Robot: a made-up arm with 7 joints.
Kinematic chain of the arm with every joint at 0, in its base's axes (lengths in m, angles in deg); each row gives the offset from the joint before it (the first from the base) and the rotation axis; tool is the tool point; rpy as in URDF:
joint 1: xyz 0 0 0 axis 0.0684 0.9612 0.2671
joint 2: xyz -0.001 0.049 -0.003 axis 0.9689 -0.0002 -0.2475
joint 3: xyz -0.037 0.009 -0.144 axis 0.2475 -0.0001 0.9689
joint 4: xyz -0.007 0 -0.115 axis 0.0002 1 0
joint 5: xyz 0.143 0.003 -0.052 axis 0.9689 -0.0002 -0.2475
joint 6: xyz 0.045 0 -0.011 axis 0.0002 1 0
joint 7: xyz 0.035 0 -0.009 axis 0.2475 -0.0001 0.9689
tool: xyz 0 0 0 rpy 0 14.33 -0.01
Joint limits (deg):
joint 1: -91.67..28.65
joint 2: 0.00..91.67
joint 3: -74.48..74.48
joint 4: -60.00..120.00
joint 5: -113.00..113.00
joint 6: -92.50..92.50
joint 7: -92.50..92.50
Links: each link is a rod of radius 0.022 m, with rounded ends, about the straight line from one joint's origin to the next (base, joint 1, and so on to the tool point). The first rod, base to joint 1, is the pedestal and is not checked.
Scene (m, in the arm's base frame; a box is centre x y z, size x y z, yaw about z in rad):
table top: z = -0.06
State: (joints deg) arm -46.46 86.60 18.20 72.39 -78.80 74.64 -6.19
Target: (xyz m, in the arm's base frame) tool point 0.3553 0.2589 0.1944
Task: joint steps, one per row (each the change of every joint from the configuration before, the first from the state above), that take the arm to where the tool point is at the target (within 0.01 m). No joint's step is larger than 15 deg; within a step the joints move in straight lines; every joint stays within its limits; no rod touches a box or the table.
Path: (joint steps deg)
1: -11.30 -6.67 -2.69 -9.28 -1.36 -1.68 0.00
2: -11.30 -6.68 -2.68 -9.28 -1.37 -1.67 0.00
3: -11.31 -6.67 -2.69 -9.28 -1.36 -1.68 0.00
4: -11.30 -6.67 -2.68 -9.28 -1.36 -1.67 0.00

